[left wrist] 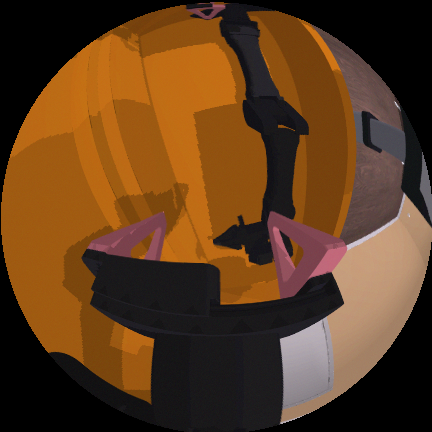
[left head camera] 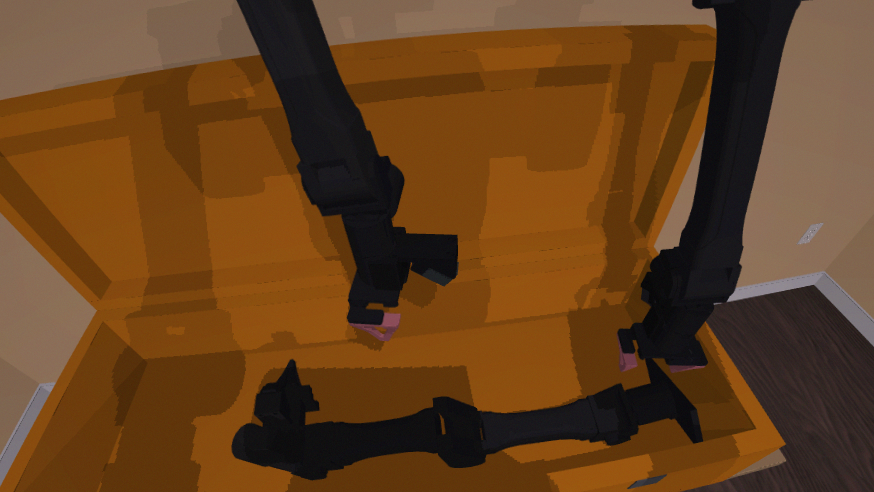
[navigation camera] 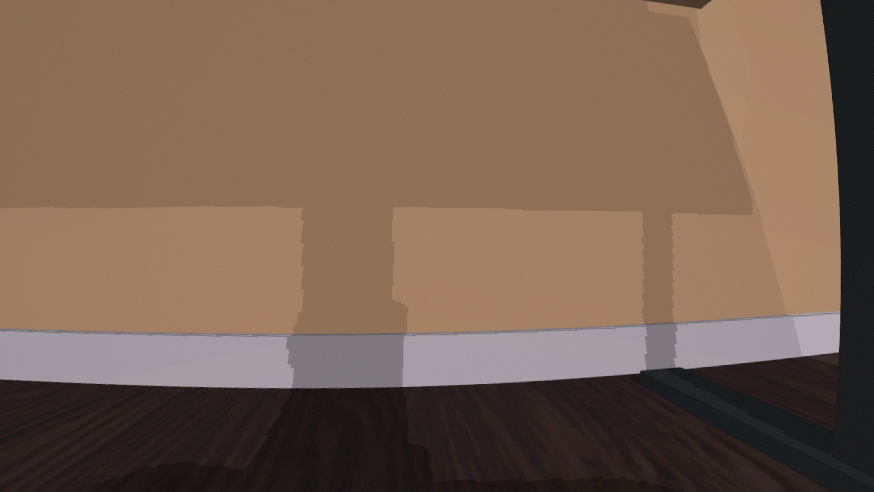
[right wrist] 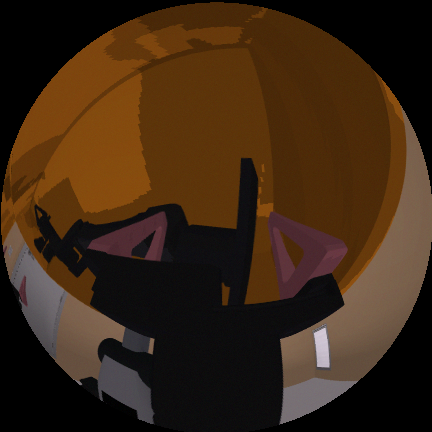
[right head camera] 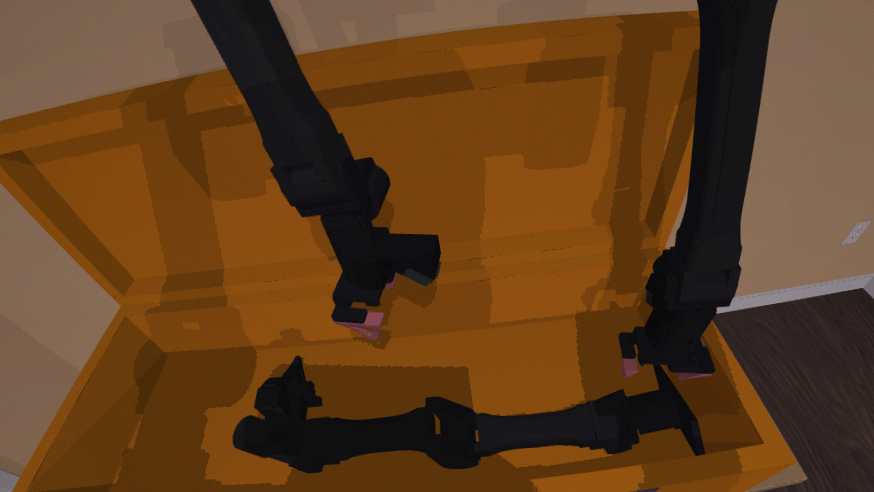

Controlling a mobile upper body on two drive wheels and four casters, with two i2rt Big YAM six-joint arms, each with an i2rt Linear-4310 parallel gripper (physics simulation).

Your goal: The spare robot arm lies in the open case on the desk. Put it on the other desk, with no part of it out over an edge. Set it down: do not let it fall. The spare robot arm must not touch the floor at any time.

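Frame: origin at the left arm's base, x ahead, y left, z up, level; millimetres.
Seen in the pictures: left gripper, fingertip midpoint: [left wrist: 216, 217] [left head camera: 390, 313] [right head camera: 381, 312]; right gripper, fingertip midpoint: [left head camera: 645, 369] [right wrist: 217, 217] [right head camera: 651, 375].
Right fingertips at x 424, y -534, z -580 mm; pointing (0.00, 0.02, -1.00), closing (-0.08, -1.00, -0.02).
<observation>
Offsets run from my right fingertips to a thing's top centre. "spot": to the spot under its first point. Level surfaces: height alone.
The black spare robot arm [left head camera: 385, 436] [right head camera: 379, 433] [left wrist: 281, 160] [right wrist: 205, 245] lies lengthwise in the open orange case [left head camera: 519, 360] [right head camera: 525, 360] [left wrist: 180, 75] [right wrist: 200, 125]. Its flat end plate is at the right in the head views, its bent end at the left. My right gripper [left head camera: 656, 366] [right head camera: 660, 370] [right wrist: 217, 217] is open above the plate end; in the right wrist view the plate shows between its fingers, which are not closed on it. My left gripper [right head camera: 382, 305] [left wrist: 216, 217] is open and empty above the case floor, behind the bent end. The other desk does not show.
The raised case lid {spot: dx +259, dy +179, dz +356 mm} [left head camera: 550, 122] [right head camera: 538, 122] stands behind both arms, near the wall. A bit of the desk edge {spot: dx -157, dy -220, dz -110 mm} [left head camera: 764, 464] [right head camera: 798, 476] shows under the case's right corner. Dark floor {dz -830 mm} [left head camera: 782, 348] lies right of it. The navigation camera shows a dark bar [navigation camera: 746, 421] low at the right.
</observation>
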